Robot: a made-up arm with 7 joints. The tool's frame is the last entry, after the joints. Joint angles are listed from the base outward. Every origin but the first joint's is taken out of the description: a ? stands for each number. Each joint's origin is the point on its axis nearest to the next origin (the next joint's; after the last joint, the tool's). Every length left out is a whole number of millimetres.
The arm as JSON. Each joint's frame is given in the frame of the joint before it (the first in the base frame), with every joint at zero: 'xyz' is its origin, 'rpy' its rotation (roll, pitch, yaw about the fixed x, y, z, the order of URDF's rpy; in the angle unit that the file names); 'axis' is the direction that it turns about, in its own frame. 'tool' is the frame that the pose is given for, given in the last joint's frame.
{
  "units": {
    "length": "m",
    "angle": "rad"
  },
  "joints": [
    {
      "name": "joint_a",
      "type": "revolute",
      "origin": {
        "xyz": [
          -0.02,
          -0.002,
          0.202
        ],
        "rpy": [
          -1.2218,
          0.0,
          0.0
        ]
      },
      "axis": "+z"
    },
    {
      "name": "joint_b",
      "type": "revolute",
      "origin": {
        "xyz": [
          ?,
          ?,
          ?
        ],
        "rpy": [
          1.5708,
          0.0,
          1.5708
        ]
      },
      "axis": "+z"
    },
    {
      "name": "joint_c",
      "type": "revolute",
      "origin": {
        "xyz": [
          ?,
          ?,
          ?
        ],
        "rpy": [
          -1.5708,
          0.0,
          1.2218
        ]
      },
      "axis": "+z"
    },
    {
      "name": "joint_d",
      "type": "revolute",
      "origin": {
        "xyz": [
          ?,
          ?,
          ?
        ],
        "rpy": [
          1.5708,
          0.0,
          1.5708
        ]
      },
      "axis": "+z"
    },
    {
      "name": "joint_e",
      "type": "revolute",
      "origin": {
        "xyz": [
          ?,
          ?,
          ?
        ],
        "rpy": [
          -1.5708,
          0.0,
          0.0
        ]
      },
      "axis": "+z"
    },
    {
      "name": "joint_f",
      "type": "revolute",
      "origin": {
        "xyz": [
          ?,
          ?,
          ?
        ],
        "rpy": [
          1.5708,
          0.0,
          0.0
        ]
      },
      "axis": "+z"
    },
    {
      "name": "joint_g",
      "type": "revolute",
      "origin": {
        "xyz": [
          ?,
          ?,
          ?
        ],
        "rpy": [
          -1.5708,
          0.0,
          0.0
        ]
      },
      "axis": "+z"
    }
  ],
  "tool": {
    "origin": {
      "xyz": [
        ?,
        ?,
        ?
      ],
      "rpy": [
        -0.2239,
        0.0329,
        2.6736
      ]
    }
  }
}
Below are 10 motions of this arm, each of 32 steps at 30 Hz.
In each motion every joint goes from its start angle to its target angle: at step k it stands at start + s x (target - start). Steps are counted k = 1, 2, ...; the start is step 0. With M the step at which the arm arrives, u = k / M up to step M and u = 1 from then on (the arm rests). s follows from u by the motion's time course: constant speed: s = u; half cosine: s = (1 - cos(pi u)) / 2; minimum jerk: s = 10 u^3 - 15 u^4 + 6 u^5.
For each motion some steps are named. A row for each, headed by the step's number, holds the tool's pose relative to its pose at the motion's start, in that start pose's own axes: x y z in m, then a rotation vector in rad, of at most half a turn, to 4 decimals.
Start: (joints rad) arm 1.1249 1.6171 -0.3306 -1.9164 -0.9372 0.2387 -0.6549
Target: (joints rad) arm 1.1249 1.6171 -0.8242 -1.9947 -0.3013 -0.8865 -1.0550
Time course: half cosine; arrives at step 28
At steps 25, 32:
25: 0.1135 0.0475 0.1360 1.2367 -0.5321 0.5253
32: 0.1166 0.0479 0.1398 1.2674 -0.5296 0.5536

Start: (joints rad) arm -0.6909 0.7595 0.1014 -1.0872 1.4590 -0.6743 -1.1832
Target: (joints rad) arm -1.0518 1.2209 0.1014 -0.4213 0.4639 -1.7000 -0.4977
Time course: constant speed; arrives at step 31
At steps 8, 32:
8: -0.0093 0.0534 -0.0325 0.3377 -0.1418 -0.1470
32: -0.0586 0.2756 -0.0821 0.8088 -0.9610 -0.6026

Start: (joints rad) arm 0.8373 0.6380 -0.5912 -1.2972 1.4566 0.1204 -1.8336
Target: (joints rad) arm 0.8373 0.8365 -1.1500 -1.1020 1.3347 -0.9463 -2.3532
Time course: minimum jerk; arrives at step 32
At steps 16, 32:
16: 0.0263 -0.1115 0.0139 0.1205 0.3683 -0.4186
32: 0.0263 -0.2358 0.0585 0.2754 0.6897 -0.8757

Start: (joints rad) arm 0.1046 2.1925 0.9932 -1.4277 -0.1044 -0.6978 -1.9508
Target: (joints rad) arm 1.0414 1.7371 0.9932 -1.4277 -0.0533 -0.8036 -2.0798
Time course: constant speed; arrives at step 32
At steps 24, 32:
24: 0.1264 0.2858 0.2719 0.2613 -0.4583 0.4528
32: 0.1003 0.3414 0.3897 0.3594 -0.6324 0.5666

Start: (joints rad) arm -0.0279 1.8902 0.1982 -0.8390 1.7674 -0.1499 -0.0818
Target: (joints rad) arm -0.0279 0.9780 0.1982 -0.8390 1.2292 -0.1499 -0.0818
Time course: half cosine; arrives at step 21
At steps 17, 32:
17: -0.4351 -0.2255 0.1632 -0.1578 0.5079 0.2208
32: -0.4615 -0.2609 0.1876 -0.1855 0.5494 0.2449

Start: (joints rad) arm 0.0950 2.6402 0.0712 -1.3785 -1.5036 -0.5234 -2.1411
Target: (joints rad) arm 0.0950 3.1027 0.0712 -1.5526 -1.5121 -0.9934 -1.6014
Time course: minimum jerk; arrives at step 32
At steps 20, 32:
20: 0.0446 -0.1616 0.0451 0.2739 0.1463 0.0732
32: 0.0453 -0.2246 0.0586 0.4193 0.1512 0.0945

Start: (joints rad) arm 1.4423 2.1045 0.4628 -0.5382 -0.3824 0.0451 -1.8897
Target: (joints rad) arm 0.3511 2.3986 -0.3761 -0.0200 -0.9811 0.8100 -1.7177
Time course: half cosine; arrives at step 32
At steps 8, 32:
8: 0.0227 -0.0569 -0.0142 -0.1740 -0.1160 -0.0896
32: 0.3362 -0.3998 0.1398 -1.1521 -0.9695 -0.6855

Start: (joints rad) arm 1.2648 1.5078 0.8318 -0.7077 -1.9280 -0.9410 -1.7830
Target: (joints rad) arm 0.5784 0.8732 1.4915 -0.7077 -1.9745 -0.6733 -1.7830
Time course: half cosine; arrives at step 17
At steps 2, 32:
2: 0.0011 0.0085 -0.0018 -0.0323 0.0032 0.0382
32: -0.1737 0.2207 -0.1585 -0.6460 0.0389 1.2267

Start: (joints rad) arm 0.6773 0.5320 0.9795 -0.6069 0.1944 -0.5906 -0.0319
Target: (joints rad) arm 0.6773 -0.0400 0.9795 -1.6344 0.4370 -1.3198 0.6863
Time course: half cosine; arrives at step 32
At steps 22, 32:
22: 0.1011 -0.1170 0.0512 0.3270 -1.1004 0.7605
32: 0.1433 -0.1298 0.0770 0.4141 -1.4392 0.9191

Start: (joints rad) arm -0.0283 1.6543 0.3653 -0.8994 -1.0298 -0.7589 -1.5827
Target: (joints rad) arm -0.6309 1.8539 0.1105 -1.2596 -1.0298 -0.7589 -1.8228
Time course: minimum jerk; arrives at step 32
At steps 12, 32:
12: -0.0663 -0.0525 -0.0124 -0.0695 0.1622 -0.1456
32: -0.2270 -0.1752 0.0402 -0.3025 0.4844 -0.5681

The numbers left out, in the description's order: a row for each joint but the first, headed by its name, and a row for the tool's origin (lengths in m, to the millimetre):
joint_b: 0.008 -0.005 0.0
joint_c: 0.337 -0.106 0.0
joint_d: 0.023 -0.061 0.0
joint_e: 0.033 -0.384 0.0
joint_f: 0.014 0.01 0.0
joint_g: -0.025 0.005 0.0
tool: -0.01 -0.03 0.0

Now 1 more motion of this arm.
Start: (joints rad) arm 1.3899 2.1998 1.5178 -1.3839 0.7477 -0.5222 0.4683
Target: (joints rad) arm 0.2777 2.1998 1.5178 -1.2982 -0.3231 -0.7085 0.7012
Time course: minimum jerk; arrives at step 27
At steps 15, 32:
15: 0.2678 0.2367 0.0769 0.1783 -0.1591 -0.8254
32: 0.4496 0.3000 0.2230 0.3630 -0.0420 -1.3011

